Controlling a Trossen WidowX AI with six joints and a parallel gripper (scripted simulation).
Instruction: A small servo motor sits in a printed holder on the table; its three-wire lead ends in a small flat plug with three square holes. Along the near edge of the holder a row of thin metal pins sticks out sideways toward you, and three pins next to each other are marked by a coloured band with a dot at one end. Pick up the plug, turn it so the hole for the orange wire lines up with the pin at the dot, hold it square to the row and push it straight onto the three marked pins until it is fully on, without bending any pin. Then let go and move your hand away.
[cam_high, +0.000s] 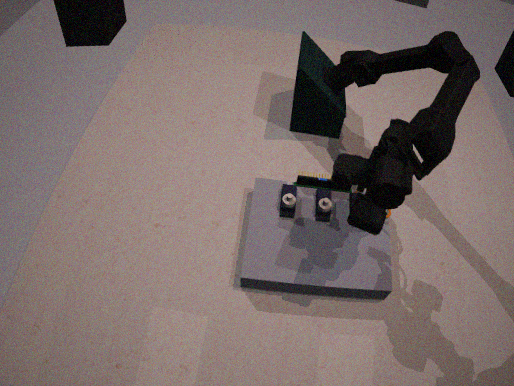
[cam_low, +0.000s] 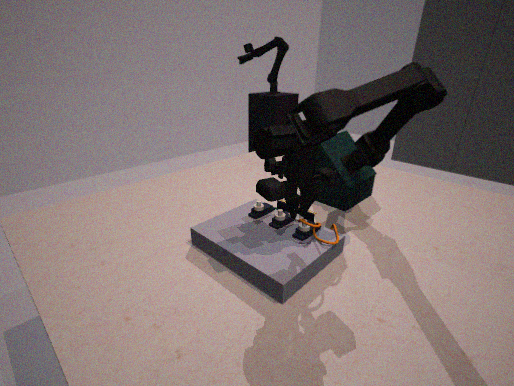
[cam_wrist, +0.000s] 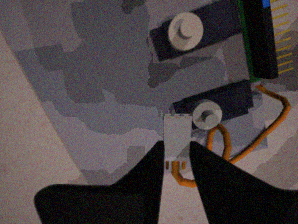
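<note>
Now: gripper tip 100 mm past the blue band, 80 mm to the left of it and 40 mm above it. Also, from my gripper tip: grey holder (60 mm ahead, 80 mm to the right, 80 mm below); black pin strip (100 mm behind, 70 mm to the right, 50 mm below).
</note>
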